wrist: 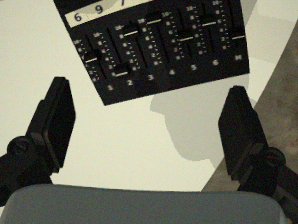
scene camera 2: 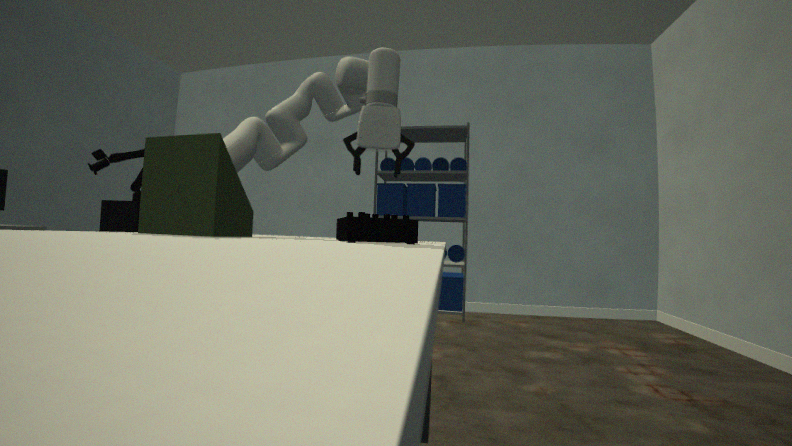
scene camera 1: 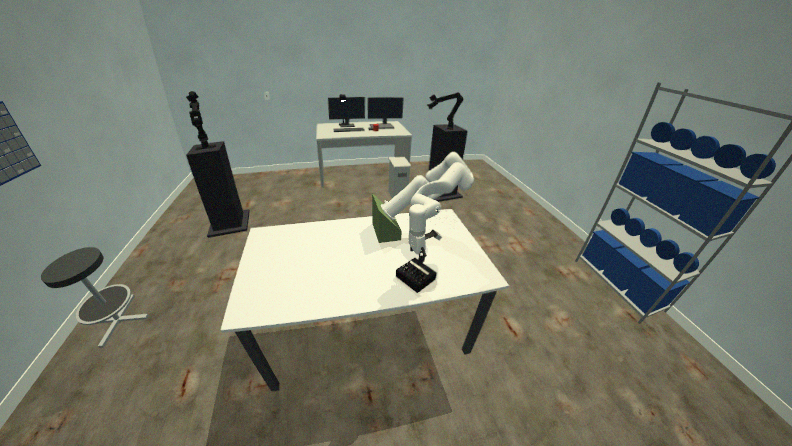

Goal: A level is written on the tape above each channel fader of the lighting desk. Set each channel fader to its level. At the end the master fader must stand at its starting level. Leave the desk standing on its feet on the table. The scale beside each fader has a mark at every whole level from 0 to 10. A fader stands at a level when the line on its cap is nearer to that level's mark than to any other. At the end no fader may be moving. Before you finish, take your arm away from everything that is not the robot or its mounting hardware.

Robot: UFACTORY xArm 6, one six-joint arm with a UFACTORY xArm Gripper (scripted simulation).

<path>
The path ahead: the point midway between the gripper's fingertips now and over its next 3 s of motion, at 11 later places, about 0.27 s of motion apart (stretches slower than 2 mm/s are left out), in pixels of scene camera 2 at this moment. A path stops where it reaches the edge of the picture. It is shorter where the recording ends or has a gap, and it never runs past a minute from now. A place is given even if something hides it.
The gripper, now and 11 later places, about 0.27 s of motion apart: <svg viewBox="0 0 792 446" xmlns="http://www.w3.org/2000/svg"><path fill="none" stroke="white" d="M376 175L373 191L374 191L376 178L377 167L378 165L383 160L386 155L386 154L386 155L380 161L375 165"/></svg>
</path>
